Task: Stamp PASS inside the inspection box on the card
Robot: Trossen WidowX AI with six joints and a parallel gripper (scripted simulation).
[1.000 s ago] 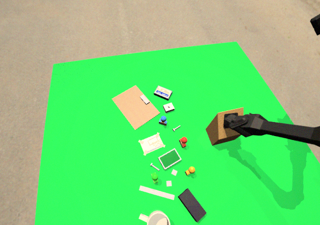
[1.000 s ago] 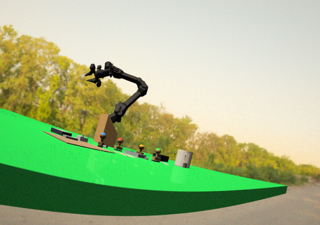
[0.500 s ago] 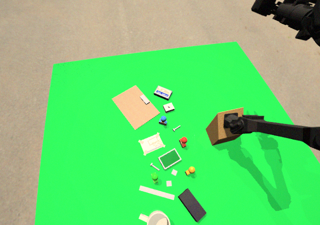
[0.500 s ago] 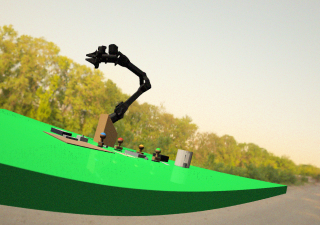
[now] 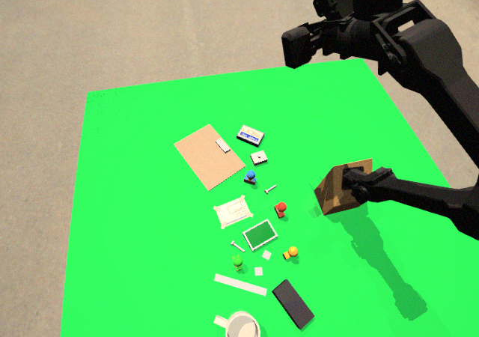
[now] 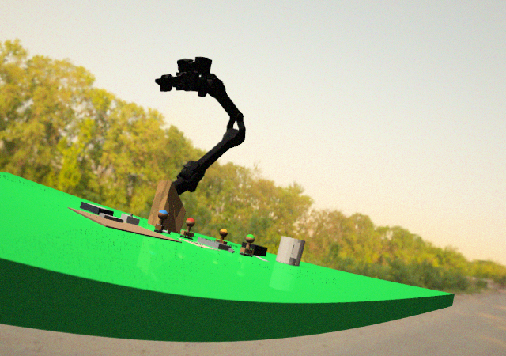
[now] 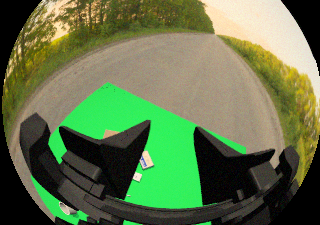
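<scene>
Right now my gripper tip is 44 cm above the green-knobbed stamp, 38 cm to the right of it and 18 cm short of it. Round my gripper tip: blue-knobbed stamp: 44 cm below, 13 cm to the left, 9 cm ahead; labelled box: 44 cm below, 6 cm ahead, 5 cm to the right; red-knobbed stamp: 44 cm below, 25 cm to the left, 2 cm ahead.
</scene>
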